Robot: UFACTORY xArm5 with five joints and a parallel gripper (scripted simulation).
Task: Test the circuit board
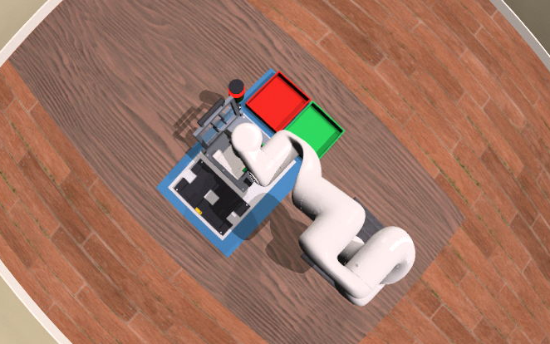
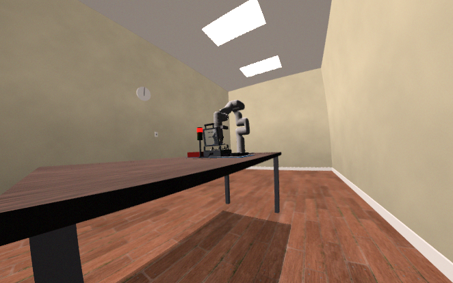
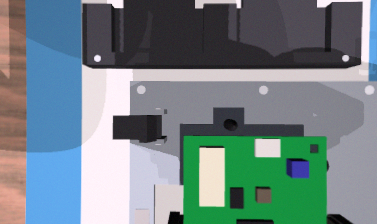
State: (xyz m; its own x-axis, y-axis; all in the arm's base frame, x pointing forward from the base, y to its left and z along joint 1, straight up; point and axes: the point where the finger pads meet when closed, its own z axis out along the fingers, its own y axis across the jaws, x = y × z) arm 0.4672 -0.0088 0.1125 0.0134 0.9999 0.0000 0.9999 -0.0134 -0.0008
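Right now the red bin is 4 cm ahead of my hand, 20 cm to the right of it and 10 cm below it. Also, from my hand: green bin (11 cm behind, 20 cm to the right, 10 cm below); green circuit board (1 cm below); tester lid (12 cm ahead, 7 cm above).
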